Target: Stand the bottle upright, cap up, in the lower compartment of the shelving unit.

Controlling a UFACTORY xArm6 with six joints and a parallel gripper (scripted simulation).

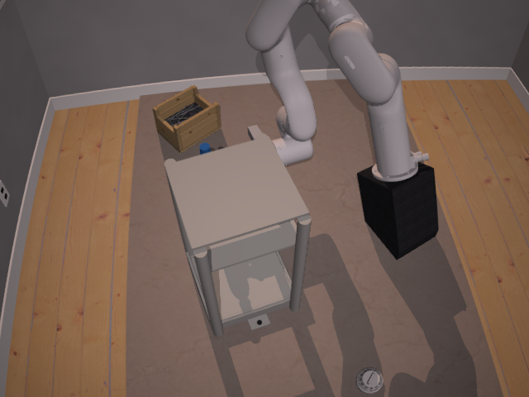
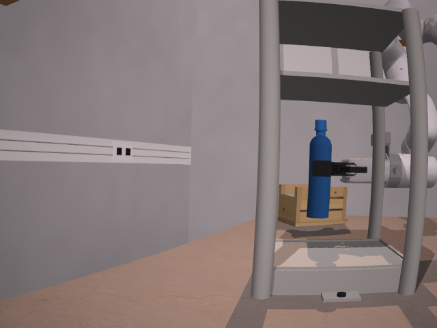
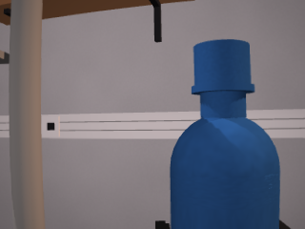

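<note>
My gripper is now 70 mm past the grey shelving unit, 240 mm to the right of it and 30 mm below it. Round my hand: wooden crate 80 mm ahead, 330 mm to the right, 110 mm below; round dial 350 mm behind, 540 mm to the left, 150 mm below.
</note>
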